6 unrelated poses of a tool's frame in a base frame.
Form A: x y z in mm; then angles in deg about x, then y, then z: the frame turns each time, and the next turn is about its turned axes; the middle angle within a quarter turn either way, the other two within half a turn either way.
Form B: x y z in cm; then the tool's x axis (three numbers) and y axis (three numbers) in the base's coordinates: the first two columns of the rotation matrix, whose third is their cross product. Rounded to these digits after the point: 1 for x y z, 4 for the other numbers.
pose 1, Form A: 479, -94, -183, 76.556, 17.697, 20.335
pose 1, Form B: 47.9, -9.4, -18.3, 0.8933, 0.3580, 0.2717, -0.3311, 0.1153, 0.9365
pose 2, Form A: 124, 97, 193, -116.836, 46.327, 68.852
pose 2, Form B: 12.4, 9.7, 19.3, 0.2491, -0.6539, -0.7144, -0.6440, 0.4391, -0.6265
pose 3, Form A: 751, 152, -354, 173.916, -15.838, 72.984
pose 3, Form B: 75.1, 15.2, -35.4, 0.2815, -0.9593, 0.0219, -0.9199, -0.2633, 0.2905
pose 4, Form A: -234, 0, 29, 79.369, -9.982, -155.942
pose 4, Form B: -23.4, 0.0, 2.9, -0.8993, 0.0804, -0.4299, 0.4015, -0.2379, -0.8844
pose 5, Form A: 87, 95, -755, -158.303, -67.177, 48.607
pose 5, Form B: 8.7, 9.5, -75.5, 0.2565, -0.4717, -0.8436, -0.2910, -0.8700, 0.3980
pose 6, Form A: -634, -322, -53, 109.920, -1.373, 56.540
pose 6, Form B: -63.4, -32.2, -5.3, 0.5512, -0.2967, 0.7799, -0.8340, -0.1691, 0.5252
